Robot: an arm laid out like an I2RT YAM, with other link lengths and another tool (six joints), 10 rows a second.
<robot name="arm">
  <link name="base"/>
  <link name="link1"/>
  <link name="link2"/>
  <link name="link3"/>
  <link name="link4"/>
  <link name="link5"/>
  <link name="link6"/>
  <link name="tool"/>
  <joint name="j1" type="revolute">
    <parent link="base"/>
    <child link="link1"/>
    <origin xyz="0 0 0.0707" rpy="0 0 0"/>
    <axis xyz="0 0 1"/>
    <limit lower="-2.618" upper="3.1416"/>
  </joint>
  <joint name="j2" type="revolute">
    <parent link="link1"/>
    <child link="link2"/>
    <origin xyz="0.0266 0.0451 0.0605" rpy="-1.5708 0 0"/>
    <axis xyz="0 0 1"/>
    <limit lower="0" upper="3.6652"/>
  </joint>
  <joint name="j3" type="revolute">
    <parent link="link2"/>
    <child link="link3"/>
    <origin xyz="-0.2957 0 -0.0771" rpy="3.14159 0 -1.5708"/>
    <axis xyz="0 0 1"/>
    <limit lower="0" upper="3.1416"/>
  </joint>
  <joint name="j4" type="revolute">
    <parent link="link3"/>
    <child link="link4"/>
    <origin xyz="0.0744 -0.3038 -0.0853" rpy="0 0 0"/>
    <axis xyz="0 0 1"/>
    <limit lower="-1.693" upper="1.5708"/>
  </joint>
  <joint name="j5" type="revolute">
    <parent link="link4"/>
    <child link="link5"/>
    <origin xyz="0.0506 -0.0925 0.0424" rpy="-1.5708 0 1.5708"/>
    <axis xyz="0 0 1"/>
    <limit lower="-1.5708" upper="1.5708"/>
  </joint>
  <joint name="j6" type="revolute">
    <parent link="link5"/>
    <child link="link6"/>
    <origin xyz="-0.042 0 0.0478" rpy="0 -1.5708 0"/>
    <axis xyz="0 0 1"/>
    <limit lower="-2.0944" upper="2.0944"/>
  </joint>
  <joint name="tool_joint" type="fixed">
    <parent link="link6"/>
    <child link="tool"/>
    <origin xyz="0.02 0.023 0.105" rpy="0 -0.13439 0.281"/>
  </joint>
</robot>
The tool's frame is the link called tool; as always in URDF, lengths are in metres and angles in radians.
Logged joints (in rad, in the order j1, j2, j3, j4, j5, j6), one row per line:
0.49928, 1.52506, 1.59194, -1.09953, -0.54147, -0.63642
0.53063, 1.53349, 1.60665, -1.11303, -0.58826, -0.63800
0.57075, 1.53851, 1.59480, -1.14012, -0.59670, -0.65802
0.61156, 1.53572, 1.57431, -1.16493, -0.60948, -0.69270
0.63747, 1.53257, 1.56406, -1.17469, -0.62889, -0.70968
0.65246, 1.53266, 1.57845, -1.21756, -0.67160, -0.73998
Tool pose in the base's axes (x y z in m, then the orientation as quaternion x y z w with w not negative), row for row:
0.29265, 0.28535, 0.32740, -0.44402, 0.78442, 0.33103, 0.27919
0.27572, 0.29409, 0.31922, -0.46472, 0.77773, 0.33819, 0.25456
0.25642, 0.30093, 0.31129, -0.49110, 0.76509, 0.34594, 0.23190
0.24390, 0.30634, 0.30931, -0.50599, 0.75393, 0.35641, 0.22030
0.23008, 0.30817, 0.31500, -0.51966, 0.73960, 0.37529, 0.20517
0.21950, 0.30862, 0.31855, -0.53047, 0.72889, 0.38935, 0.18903
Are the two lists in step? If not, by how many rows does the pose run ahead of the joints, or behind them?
The pose runs 1 row ahead of the joints: the pose in row i belongs to the joints in row i + 1.
